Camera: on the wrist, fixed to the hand. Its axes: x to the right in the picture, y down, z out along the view.
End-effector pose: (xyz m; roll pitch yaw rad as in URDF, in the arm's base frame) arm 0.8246 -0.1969 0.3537 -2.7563 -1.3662 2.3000
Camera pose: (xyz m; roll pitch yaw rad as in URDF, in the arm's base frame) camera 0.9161 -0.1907 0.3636 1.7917 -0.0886 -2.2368
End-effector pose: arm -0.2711 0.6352 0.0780 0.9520 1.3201 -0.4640
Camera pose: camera -0.2385 0.7215 0.0774 -1.3655 0.2215 -2.7658
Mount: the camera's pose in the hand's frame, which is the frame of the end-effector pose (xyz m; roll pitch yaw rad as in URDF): -0.0018 0.0456 -0.0802 0.0091 -0.1953 -1.5185
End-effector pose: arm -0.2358 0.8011 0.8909 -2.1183 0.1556 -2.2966
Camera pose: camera -0.3039 0.8633 0.8940 -2.8425 -0.8018 -0.9648
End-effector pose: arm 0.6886 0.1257 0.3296 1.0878 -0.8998 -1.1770
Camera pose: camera 0.7724 0.1644 0.3301 1.1396 0.4592 -1.9514
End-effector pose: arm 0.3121 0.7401 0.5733 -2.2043 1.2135 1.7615
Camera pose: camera 0.4003 0.7667 0.5787 -1.8172 -0.1890 2.6091
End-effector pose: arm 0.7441 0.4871 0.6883 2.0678 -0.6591 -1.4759
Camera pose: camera 0.7880 0.5409 0.7491 1.9364 0.8074 -1.0327
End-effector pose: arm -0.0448 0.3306 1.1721 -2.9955 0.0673 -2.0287
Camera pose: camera -0.0971 0.3529 1.2448 -3.0576 0.0527 -0.5058
